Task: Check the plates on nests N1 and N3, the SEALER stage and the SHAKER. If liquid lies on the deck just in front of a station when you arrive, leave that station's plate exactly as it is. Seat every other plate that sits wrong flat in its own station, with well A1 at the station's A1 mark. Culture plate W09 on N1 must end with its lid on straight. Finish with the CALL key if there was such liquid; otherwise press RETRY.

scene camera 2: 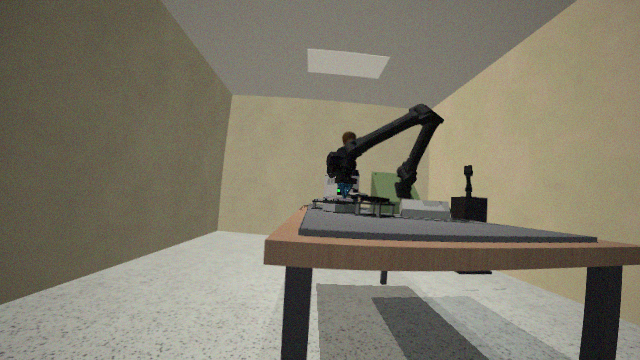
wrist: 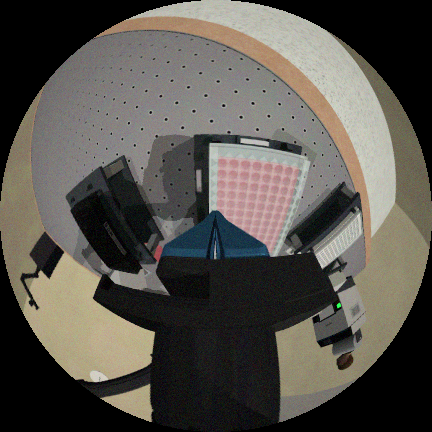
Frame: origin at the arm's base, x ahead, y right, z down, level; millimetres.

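Where they show: gripper, fingertip midpoint: [scene camera 2: 344,198] [wrist: 214,215]; arm's base at its link origin: [scene camera 2: 402,191].
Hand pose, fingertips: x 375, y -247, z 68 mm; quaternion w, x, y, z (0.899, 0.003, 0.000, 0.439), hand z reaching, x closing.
Each offset is from my fingertips to the top centre of the thing. "*": to the spot under its first point.
My gripper [scene camera 2: 344,195] [wrist: 214,215] is shut and empty, with its blue fingertips at the near left part of a clear plate with pink wells. That plate {dx +22, dy +28, dz -8 mm} [wrist: 255,187] lies over a dark nest {* dx +38, dy -44, dz +15 mm} [wrist: 201,150] in the wrist view. It sits askew, its far right corner reaching past the nest's rim; the fingers hide its near left part. Whether the fingertips touch it, I cannot tell. A white plate {dx +88, dy +225, dz +6 mm} [wrist: 341,239] shows at the right beside a dark empty-looking nest {* dx +82, dy +196, dz +64 mm} [wrist: 320,220]. The station names, A1 marks, W09 lid and CALL and RETRY keys cannot be made out. I can make out no liquid.
A dark station {* dx -87, dy -99, dz -14 mm} [wrist: 102,227] with a raised black part stands left. A small red part {* dx -184, dy -5, dz +68 mm} [wrist: 158,252] shows near the left finger. A grey-white machine {* dx -13, dy +719, dz -124 mm} [wrist: 340,315] with a green light stands right; a person's head [scene camera 2: 349,137] [wrist: 345,361] shows behind it. A pale box {dx -383, dy -51, dz -14 mm} [scene camera 2: 425,210] stands on the table.
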